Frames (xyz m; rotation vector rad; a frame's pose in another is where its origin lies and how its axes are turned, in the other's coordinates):
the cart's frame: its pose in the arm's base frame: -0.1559 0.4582 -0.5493 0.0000 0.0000 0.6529
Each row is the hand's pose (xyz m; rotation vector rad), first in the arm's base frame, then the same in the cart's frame.
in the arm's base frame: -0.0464 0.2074 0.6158 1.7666 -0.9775 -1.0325
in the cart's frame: -0.0654 -0.2657 1.1651 1.4653 -1.6081 -1.4198
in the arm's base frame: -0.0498 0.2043 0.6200 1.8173 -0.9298 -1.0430
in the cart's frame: -0.0700 -0.2661 1.1693 1.5344 -1.5779 -1.4235
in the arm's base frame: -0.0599 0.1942 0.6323 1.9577 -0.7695 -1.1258
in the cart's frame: -0.0841 -0.2680 1.1816 1.7423 -1.4704 -1.4849
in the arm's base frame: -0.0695 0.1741 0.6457 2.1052 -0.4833 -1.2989
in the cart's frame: -0.1040 -0.2782 1.1950 2.0162 -1.2420 -1.6332
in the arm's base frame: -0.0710 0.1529 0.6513 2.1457 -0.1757 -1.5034
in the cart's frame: -0.1180 -0.2941 1.2006 2.1972 -0.9502 -1.8304
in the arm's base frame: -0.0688 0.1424 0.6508 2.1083 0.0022 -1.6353
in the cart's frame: -0.1227 -0.3038 1.2001 2.2424 -0.7566 -1.9704
